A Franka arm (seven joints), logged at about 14 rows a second.
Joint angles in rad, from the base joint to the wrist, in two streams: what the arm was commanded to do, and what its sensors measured. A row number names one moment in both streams.
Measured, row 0:
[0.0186, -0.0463, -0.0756, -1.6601, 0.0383, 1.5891, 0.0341]
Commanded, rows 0 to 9:
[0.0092, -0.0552, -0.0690, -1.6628, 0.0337, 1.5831, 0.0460]
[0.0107, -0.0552, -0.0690, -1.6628, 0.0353, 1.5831, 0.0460]
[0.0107, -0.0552, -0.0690, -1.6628, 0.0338, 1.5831, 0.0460]
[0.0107, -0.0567, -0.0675, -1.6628, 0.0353, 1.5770, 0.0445]
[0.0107, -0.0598, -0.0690, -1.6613, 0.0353, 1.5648, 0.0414]
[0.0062, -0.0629, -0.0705, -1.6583, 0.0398, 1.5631, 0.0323]
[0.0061, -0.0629, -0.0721, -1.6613, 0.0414, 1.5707, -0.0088]
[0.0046, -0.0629, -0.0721, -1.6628, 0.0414, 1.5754, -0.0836]
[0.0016, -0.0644, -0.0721, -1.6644, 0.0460, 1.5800, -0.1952]
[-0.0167, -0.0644, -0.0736, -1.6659, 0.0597, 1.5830, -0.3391]
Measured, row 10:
[0.0153, -0.0541, -0.0758, -1.6599, 0.0392, 1.5798, -0.1478]
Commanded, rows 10 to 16:
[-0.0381, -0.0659, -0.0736, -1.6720, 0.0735, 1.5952, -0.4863]
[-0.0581, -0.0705, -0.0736, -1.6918, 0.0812, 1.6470, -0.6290]
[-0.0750, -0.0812, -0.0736, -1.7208, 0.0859, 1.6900, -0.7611]
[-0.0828, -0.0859, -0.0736, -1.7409, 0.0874, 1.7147, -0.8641]
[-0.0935, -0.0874, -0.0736, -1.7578, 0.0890, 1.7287, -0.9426]
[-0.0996, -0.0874, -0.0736, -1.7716, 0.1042, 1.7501, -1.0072]
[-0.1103, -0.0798, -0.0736, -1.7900, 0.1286, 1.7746, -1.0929]
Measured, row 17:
[-0.0901, -0.0556, -0.0792, -1.7220, 0.0821, 1.7198, -0.9447]
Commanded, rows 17 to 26:
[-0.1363, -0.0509, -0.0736, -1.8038, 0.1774, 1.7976, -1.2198]
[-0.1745, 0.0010, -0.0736, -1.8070, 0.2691, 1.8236, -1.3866]
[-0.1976, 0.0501, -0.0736, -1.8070, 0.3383, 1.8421, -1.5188]
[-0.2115, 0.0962, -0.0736, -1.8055, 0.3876, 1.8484, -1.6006]
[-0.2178, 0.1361, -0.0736, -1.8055, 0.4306, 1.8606, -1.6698]
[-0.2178, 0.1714, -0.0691, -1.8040, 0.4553, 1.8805, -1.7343]
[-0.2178, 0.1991, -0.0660, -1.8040, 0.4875, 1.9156, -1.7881]
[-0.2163, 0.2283, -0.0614, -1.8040, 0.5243, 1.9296, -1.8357]
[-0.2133, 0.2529, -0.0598, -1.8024, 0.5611, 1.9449, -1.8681]
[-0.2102, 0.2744, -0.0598, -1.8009, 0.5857, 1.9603, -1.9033]
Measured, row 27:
[-0.2093, 0.2431, -0.0686, -1.8147, 0.5299, 1.9421, -1.8339]
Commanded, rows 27 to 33:
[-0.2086, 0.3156, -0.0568, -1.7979, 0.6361, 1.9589, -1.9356]
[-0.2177, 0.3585, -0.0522, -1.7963, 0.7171, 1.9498, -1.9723]
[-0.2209, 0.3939, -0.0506, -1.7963, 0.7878, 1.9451, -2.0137]
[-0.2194, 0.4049, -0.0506, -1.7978, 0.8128, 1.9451, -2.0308]
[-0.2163, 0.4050, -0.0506, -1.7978, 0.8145, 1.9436, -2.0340]
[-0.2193, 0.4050, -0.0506, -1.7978, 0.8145, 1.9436, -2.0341]
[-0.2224, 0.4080, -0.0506, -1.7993, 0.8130, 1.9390, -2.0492]
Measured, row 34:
[-0.2050, 0.4121, -0.0603, -1.8092, 0.7898, 1.9521, -2.0203]
